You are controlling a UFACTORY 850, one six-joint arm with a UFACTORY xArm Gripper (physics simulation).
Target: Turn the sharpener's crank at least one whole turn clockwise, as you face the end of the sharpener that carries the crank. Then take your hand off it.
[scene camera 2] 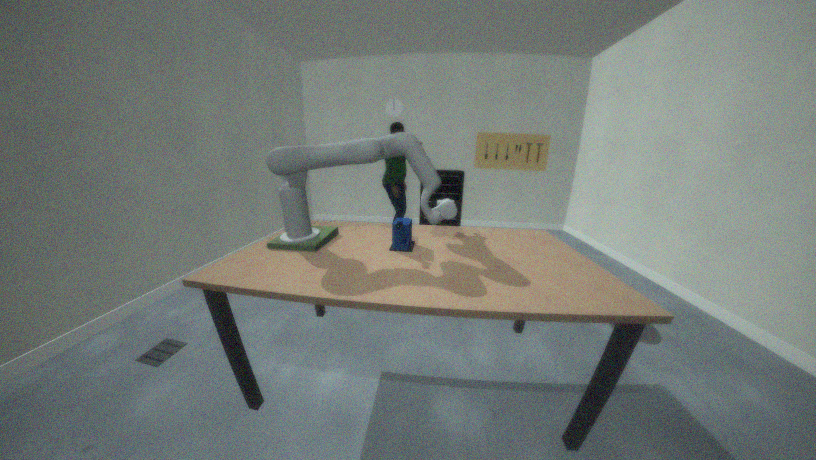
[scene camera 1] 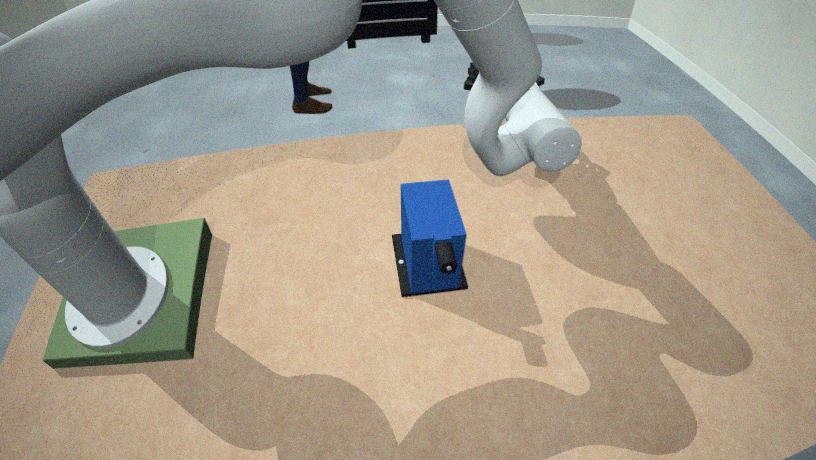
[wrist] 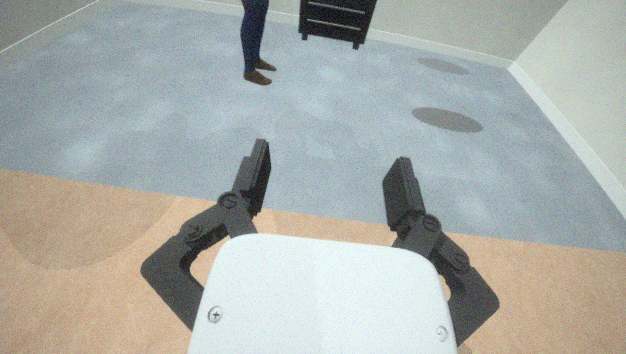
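The blue sharpener [scene camera 1: 431, 210] [scene camera 2: 403, 235] stands upright on its black base on the table. Its black crank handle [scene camera 1: 445, 256] is at the end facing scene camera 1, low in front of the blue body. The sharpener does not show in the wrist view. My gripper [wrist: 330, 161] is open, with nothing between its fingers. It is past the sharpener, near the table's far edge, well apart from the crank, and points out over the floor. In both scene views the arm's wrist hides most of it; small dark parts stick out behind the arm in scene camera 1.
The arm stands on a green base block [scene camera 1: 182, 257] [scene camera 2: 274, 245] at the left of the table [scene camera 1: 320, 245] [scene camera 2: 542, 274]. A person [scene camera 1: 300, 85] [scene camera 2: 394, 168] [wrist: 254, 40] and a black drawer cabinet [scene camera 1: 394, 29] [wrist: 332, 32] stand beyond the table's far edge.
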